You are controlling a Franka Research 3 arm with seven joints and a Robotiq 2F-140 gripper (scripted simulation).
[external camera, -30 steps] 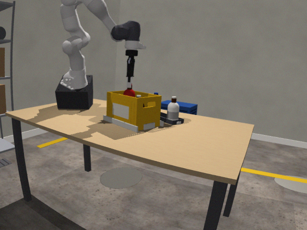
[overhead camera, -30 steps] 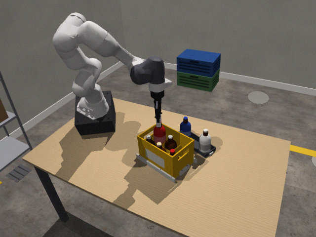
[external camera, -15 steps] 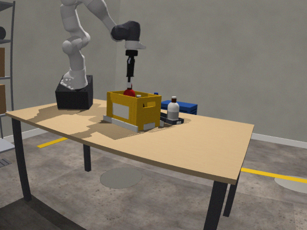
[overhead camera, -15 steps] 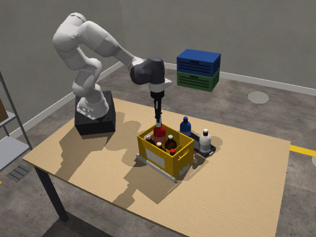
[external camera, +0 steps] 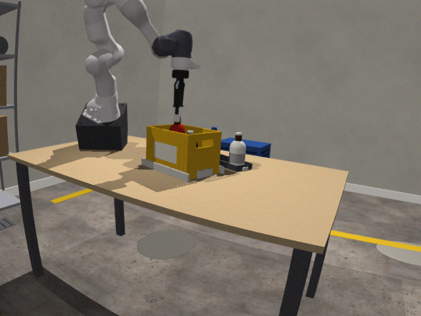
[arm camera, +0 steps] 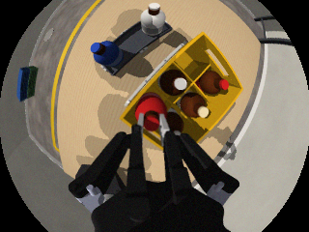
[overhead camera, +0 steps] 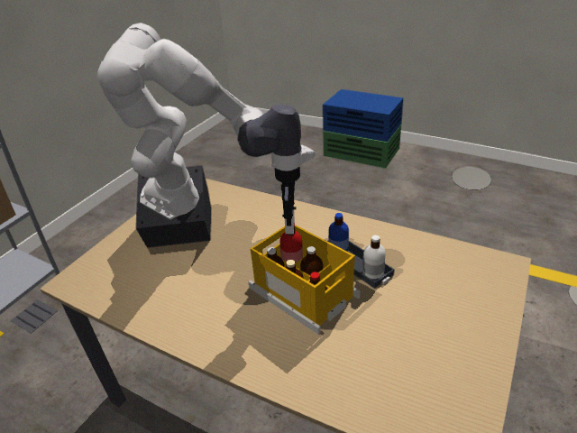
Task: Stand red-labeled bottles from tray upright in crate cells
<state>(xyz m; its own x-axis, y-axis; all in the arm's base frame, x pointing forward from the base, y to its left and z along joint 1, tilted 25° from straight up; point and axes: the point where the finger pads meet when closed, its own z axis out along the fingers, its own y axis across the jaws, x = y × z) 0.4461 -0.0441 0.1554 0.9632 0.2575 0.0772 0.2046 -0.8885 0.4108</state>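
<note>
Now: the red-labeled bottle 8 cm below my hand. Also, from my hand: blue-labeled bottle (17 cm to the left, 14 cm below, 12 cm ahead); white-labeled bottle (27 cm ahead, 14 cm below, 7 cm to the left); yellow crate (14 cm below, 8 cm to the right, 6 cm ahead).
</note>
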